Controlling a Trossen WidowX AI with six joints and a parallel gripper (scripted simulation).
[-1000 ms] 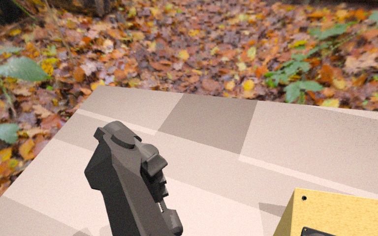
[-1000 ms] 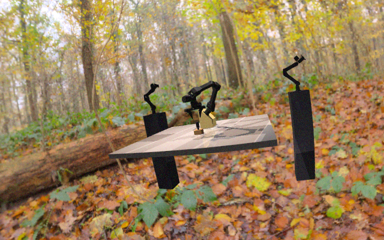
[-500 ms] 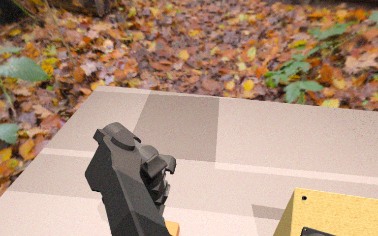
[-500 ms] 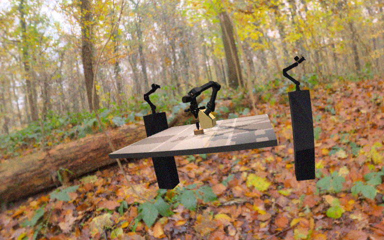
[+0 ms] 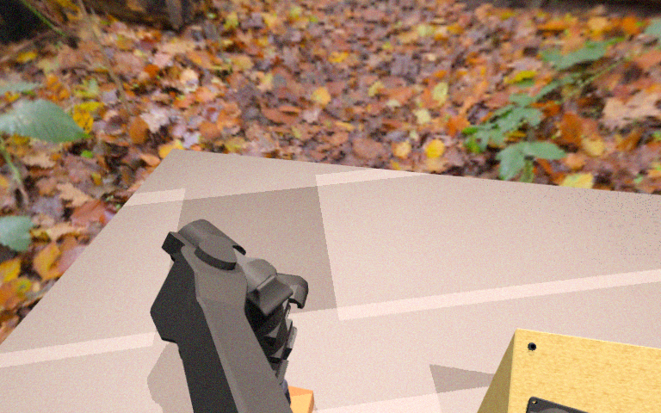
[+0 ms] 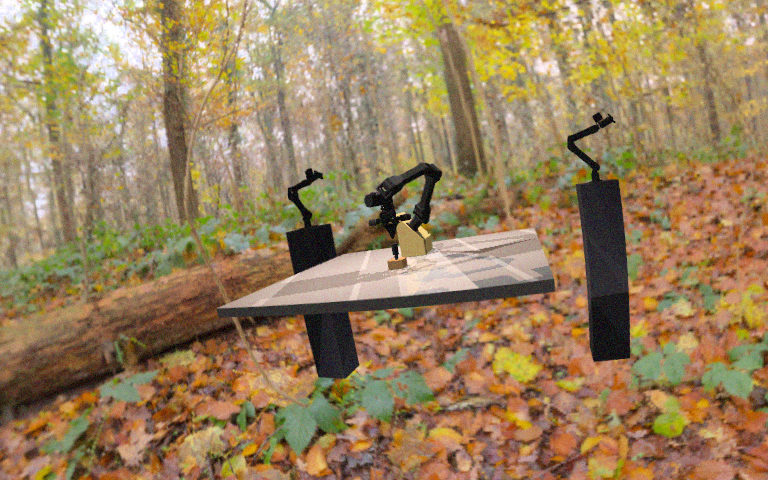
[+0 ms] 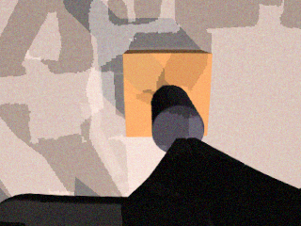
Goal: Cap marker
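The dark cap lies 50 mm below my gripper tip. Also, from my gripper tip: holder block 110 mm below.
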